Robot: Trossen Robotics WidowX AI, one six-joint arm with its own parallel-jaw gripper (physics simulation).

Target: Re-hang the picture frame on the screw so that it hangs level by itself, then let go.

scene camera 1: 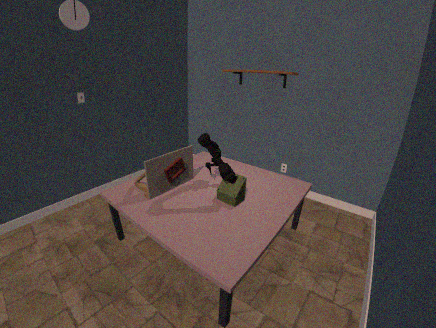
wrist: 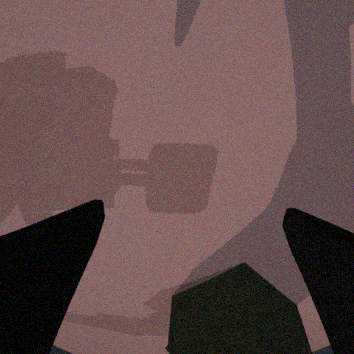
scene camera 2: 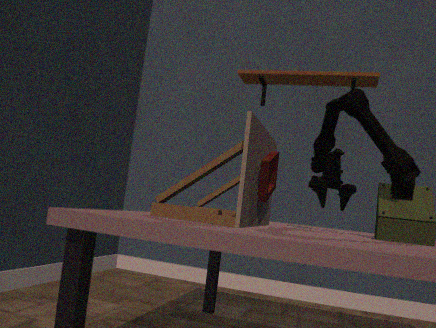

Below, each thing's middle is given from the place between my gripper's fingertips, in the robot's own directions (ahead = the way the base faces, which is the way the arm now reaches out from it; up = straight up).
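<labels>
You'd find the board [scene camera 1: 157, 183] 20 cm ahead of my hand and 30 cm to the left of it, and it's 7 cm above my hand as well.
</labels>
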